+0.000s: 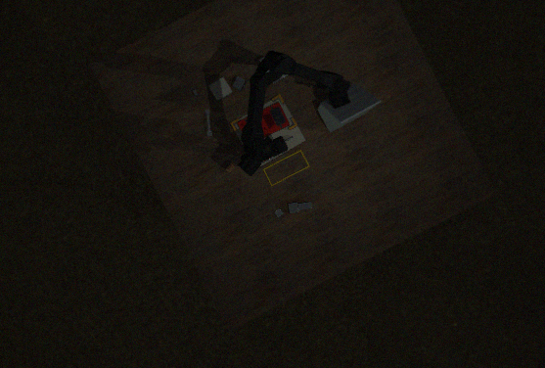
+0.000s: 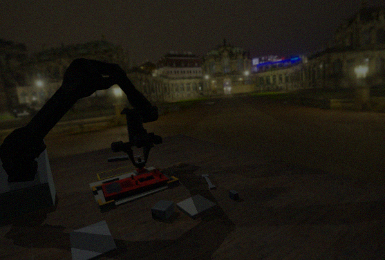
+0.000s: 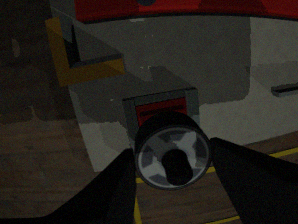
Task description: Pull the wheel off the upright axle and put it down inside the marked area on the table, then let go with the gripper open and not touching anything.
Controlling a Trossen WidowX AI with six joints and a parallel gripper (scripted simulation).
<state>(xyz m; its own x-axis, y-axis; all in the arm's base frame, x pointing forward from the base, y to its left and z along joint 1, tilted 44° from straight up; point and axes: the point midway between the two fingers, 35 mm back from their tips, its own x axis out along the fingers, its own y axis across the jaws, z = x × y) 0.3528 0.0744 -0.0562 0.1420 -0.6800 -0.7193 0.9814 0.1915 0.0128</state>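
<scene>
The wheel is right at my gripper tip. The rest, counted from my gripper tip: axle (right at my gripper tip); then thin rod (18 cm ahead, 22 cm to the right, 4 cm below); then pale flat tile (8 cm ahead, 34 cm to the right, 3 cm below).
</scene>
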